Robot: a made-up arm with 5 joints. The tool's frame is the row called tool. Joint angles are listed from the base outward. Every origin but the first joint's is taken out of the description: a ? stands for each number. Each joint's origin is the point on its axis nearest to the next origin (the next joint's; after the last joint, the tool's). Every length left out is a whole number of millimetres.
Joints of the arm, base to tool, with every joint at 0 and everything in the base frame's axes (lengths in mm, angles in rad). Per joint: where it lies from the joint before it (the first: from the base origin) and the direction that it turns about. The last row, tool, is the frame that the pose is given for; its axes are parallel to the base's.
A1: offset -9 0 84 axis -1 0 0
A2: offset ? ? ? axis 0 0 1
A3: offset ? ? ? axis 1 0 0
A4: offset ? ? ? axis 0 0 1
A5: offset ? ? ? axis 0 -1 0
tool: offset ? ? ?
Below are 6 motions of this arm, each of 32 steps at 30 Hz.
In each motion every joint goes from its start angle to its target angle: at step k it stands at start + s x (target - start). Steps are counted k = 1, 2, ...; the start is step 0. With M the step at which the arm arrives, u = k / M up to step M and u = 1 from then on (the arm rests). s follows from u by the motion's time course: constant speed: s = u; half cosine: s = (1 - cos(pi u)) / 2; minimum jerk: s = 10 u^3 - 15 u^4 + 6 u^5.
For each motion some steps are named. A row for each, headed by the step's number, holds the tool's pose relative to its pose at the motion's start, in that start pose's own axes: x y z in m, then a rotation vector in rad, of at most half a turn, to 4 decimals.
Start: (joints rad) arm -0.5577 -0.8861 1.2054 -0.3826 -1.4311
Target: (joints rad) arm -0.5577 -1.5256 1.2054 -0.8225 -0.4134
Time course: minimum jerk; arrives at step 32
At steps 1, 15, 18, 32:
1: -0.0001 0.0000 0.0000 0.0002 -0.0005 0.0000
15: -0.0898 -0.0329 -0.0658 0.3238 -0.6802 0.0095
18: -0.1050 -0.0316 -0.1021 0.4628 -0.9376 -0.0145
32: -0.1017 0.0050 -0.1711 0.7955 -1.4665 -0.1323

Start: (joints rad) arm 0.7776 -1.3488 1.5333 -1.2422 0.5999
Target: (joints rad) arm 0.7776 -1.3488 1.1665 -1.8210 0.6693
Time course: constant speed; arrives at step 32
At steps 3, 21, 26, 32:
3: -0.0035 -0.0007 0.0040 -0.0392 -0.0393 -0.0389
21: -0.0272 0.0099 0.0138 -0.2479 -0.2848 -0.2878
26: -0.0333 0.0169 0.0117 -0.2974 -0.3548 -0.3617
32: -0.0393 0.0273 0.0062 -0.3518 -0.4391 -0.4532

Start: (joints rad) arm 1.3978 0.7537 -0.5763 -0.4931 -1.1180
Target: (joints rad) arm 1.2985 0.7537 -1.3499 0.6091 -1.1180
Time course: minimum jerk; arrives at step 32
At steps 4, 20, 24, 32:
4: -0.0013 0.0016 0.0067 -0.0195 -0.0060 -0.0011
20: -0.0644 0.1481 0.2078 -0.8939 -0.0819 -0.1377
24: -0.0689 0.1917 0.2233 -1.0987 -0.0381 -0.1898
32: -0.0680 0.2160 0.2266 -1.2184 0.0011 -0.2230

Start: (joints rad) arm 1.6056 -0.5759 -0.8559 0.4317 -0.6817
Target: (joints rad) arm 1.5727 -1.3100 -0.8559 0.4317 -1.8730
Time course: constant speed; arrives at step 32
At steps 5, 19, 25, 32:
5: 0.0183 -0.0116 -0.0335 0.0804 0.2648 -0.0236
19: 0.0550 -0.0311 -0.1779 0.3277 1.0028 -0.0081
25: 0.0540 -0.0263 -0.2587 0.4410 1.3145 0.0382
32: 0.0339 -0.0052 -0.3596 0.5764 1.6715 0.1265

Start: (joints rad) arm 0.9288 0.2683 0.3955 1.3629 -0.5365
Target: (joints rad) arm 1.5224 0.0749 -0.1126 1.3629 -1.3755
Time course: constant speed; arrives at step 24
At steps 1, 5, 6, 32:
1: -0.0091 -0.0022 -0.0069 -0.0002 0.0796 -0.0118
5: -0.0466 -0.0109 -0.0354 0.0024 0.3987 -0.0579
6: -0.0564 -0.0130 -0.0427 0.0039 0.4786 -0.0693
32: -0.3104 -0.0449 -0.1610 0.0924 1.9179 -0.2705

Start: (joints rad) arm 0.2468 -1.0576 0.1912 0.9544 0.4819
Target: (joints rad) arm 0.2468 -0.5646 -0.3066 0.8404 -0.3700
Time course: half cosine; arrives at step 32
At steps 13, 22, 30, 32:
13: 0.0688 0.0007 0.0301 -0.0422 0.4539 0.1571
22: 0.1668 0.0241 0.0346 -0.1941 0.9549 0.3419
30: 0.2146 0.0460 0.0254 -0.3145 1.1844 0.4230
32: 0.2167 0.0472 0.0249 -0.3206 1.1944 0.4264

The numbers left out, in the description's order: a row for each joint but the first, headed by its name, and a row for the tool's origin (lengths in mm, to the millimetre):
A2: 0 6 -213
A3: 131 50 0
A4: 0 -26 -322
A5: 107 -247 0
tool: -82 0 128

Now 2 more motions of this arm.
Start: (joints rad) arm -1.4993 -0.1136 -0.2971 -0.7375 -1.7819
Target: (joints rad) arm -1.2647 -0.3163 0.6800 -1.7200 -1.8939
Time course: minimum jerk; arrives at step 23
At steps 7, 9, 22, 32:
7: 0.0657 -0.0253 -0.0563 0.1770 0.1125 0.1260
9: 0.1134 -0.0329 -0.1087 0.3166 0.2082 0.2213
22: 0.2199 0.0942 -0.4180 0.9998 0.8066 0.6418
32: 0.2199 0.0945 -0.4183 1.0004 0.8074 0.6422

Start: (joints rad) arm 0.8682 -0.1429 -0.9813 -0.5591 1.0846
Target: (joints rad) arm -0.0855 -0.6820 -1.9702 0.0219 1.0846
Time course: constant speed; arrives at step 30
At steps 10, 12, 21, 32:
10: 0.0641 -0.0335 0.0452 0.1170 0.1635 0.1779
12: 0.0787 -0.0401 0.0501 0.1536 0.1998 0.2179
21: 0.1468 -0.0615 0.0481 0.3766 0.3609 0.4082
32: 0.2076 -0.0548 0.0066 0.6905 0.4905 0.6067

